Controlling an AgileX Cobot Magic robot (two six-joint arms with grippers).
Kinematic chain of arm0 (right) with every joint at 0, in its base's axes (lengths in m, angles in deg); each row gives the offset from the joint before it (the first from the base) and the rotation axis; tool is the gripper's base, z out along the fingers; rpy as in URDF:
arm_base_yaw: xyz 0 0 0.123 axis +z
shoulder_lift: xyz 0 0 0 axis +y
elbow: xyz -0.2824 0 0.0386 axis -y
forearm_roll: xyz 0.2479 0 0.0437 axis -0.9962 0 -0.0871
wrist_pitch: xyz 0 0 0 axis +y
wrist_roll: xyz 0.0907 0 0.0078 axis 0.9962 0 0.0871
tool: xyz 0 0 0 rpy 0 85 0
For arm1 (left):
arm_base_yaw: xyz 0 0 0.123 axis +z
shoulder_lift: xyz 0 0 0 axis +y
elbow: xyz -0.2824 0 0.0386 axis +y
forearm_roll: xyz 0.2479 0 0.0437 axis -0.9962 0 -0.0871
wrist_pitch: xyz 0 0 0 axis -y
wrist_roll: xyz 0.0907 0 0.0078 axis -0.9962 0 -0.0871
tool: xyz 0 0 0 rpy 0 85 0
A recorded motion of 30 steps. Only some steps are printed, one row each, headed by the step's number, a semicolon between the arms.
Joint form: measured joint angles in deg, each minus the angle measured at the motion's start. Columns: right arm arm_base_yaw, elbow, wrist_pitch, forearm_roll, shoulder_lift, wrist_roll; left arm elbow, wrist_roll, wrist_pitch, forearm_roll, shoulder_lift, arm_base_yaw.
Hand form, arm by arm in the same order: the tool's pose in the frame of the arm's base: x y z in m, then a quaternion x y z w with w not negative. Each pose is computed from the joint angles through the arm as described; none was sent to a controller.
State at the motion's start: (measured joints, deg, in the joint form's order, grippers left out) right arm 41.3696 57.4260 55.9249 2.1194 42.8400 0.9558; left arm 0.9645 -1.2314 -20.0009 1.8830 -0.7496 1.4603
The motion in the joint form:
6: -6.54 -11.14 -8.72 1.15 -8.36 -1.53; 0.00 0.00 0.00 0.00 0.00 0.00
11: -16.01 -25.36 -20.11 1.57 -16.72 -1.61; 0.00 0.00 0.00 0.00 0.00 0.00
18: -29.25 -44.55 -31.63 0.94 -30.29 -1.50; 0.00 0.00 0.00 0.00 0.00 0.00
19: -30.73 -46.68 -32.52 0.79 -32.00 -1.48; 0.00 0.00 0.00 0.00 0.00 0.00
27: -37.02 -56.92 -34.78 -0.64 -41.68 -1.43; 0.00 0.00 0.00 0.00 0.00 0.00
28: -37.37 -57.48 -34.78 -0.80 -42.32 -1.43; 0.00 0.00 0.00 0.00 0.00 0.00
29: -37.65 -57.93 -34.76 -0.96 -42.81 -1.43; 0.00 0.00 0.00 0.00 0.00 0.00
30: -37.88 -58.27 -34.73 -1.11 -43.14 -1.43; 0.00 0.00 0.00 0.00 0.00 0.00
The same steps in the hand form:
6: 0.0852 0.0547 0.3621 -0.26986 0.82439 0.11974 0.48293; 0.0530 0.0003 0.1767 -0.01044 0.79437 0.00042 0.60734
11: 0.0810 0.0346 0.3128 -0.20114 0.81806 0.08586 0.53193; 0.0530 0.0003 0.1767 -0.01044 0.79437 0.00042 0.60734
18: 0.0654 0.0120 0.2375 -0.10308 0.80722 0.03561 0.58008; 0.0530 0.0003 0.1767 -0.01044 0.79437 0.00042 0.60734
19: 0.0634 0.0100 0.2283 -0.09187 0.80619 0.02978 0.58372; 0.0530 0.0003 0.1767 -0.01044 0.79437 0.00042 0.60734
27: 0.0538 0.0032 0.1817 -0.04067 0.80174 0.00925 0.59621; 0.0530 0.0003 0.1767 -0.01044 0.79437 0.00042 0.60734
28: 0.0534 0.0030 0.1791 -0.03745 0.80149 0.00862 0.59677; 0.0530 0.0003 0.1767 -0.01044 0.79437 0.00042 0.60734
29: 0.0530 0.0028 0.1769 -0.03474 0.80152 0.00834 0.59691; 0.0530 0.0003 0.1767 -0.01044 0.79437 0.00042 0.60734
30: 0.0528 0.0026 0.1751 -0.03244 0.80183 0.00825 0.59662; 0.0530 0.0003 0.1767 -0.01044 0.79437 0.00042 0.60734

